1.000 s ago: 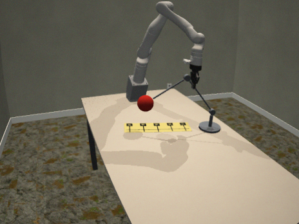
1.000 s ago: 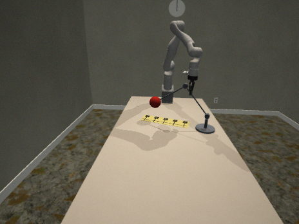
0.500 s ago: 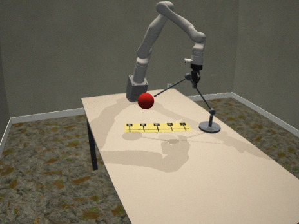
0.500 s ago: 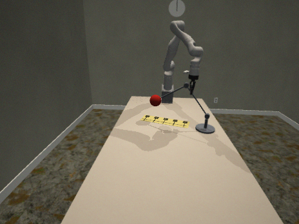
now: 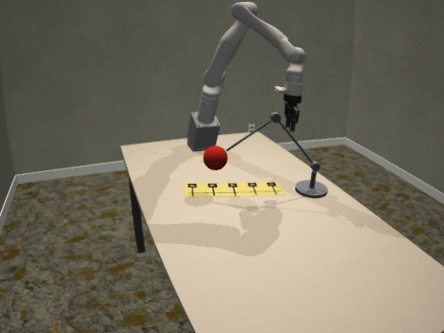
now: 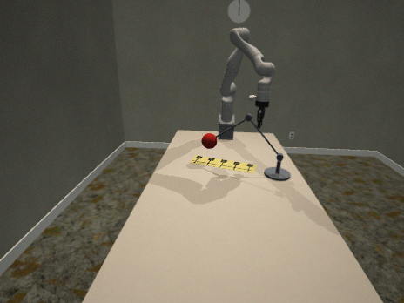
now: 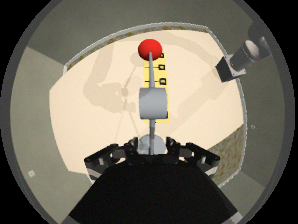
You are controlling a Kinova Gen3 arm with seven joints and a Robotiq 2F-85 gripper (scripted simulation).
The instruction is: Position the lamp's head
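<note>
The yellow strip lies 9 cm behind my hand, 21 cm to the right of it and 30 cm below it. From my hand the other things lie so: round grey base (3 cm ahead, 14 cm to the left, 27 cm below).
</note>
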